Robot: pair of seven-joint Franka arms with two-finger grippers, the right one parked.
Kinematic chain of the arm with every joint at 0, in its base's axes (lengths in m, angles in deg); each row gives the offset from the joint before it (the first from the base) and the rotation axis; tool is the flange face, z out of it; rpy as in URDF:
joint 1: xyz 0 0 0.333 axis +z
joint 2: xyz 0 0 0 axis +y
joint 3: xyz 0 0 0.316 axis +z
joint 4: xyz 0.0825 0 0 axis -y
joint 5: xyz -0.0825 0 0.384 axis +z
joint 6: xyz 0 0 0 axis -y
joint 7: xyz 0.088 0 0 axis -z
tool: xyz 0 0 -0.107 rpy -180 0 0
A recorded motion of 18 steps. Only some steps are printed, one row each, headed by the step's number.
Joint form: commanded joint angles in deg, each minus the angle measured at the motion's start. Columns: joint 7, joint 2, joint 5, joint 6, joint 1, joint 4, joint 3.
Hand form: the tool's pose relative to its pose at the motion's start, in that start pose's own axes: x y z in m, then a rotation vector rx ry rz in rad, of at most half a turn. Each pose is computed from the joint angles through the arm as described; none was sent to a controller.
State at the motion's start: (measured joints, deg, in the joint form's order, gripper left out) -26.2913 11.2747 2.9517 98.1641 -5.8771 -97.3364 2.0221
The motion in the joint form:
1: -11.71 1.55 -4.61 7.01 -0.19 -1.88 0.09
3: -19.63 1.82 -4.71 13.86 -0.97 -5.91 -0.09
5: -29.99 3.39 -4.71 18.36 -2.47 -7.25 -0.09
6: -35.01 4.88 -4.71 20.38 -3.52 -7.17 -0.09
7: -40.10 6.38 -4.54 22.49 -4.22 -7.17 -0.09
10: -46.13 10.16 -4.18 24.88 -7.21 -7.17 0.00
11: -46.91 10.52 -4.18 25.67 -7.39 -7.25 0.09
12: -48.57 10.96 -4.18 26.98 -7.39 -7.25 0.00
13: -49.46 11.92 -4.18 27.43 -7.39 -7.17 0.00
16: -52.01 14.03 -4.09 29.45 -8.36 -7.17 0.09
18: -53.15 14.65 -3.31 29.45 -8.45 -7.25 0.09
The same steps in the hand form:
1: 0.0101 0.0155 0.0199 -0.0989 0.0118 -0.2180
3: 0.0097 0.0277 0.0449 -0.1255 0.0417 -0.3437
5: 0.0101 0.0469 0.0639 -0.1449 0.0548 -0.5003
6: 0.0111 0.0610 0.0747 -0.1531 0.0588 -0.5703
7: 0.0136 0.0716 0.0865 -0.1608 0.0635 -0.6463
10: 0.0067 0.1063 0.1217 -0.1365 0.0522 -0.6988
11: 0.0076 0.1082 0.1248 -0.1413 0.0560 -0.7109
12: 0.0095 0.1106 0.1272 -0.1549 0.0632 -0.7384
13: 0.0116 0.1123 0.1363 -0.1488 0.0581 -0.7540
16: 0.0112 0.1246 0.1557 -0.1462 0.0588 -0.7825
18: 0.0112 0.1255 0.1632 -0.1298 0.0608 -0.7934

